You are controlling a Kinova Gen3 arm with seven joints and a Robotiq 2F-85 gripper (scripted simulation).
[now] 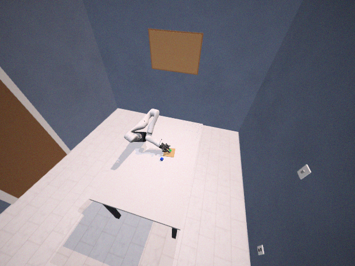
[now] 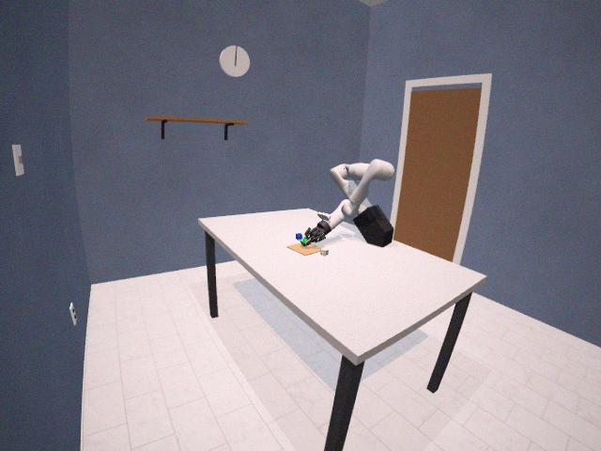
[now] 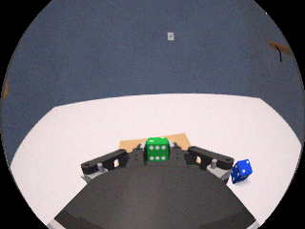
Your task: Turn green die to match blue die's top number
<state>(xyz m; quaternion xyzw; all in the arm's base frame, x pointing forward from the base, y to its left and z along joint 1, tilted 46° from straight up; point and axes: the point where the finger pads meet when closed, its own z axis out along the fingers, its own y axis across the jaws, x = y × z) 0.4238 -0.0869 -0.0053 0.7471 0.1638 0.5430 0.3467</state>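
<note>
My hand is 4 cm above the tan mat. Round my hand: white die 2 cm behind, 11 cm to the left, 2 cm below; green die 1 cm ahead; blue die 7 cm behind, 13 cm to the right, 2 cm below.
</note>
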